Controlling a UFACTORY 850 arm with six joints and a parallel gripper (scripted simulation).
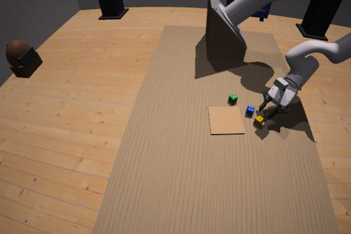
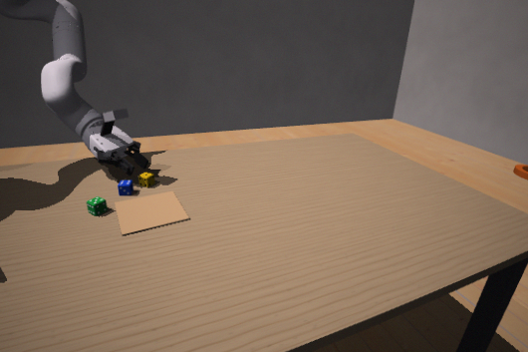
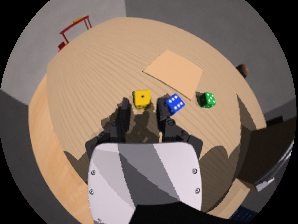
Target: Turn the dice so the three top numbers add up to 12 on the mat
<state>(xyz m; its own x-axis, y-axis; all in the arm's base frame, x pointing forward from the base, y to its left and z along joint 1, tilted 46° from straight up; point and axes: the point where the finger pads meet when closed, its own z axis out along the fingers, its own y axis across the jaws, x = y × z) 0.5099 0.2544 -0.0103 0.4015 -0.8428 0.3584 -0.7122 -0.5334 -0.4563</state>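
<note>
Now: the yellow die 30 mm ahead of my hand, 30 mm to the right of it and 40 mm below it. The rest, counted from my hand: tan mat (30 mm ahead, 170 mm to the right, 50 mm below); then blue die (20 mm behind, 60 mm to the right, 40 mm below); then green die (80 mm behind, 140 mm to the right, 40 mm below).
</note>
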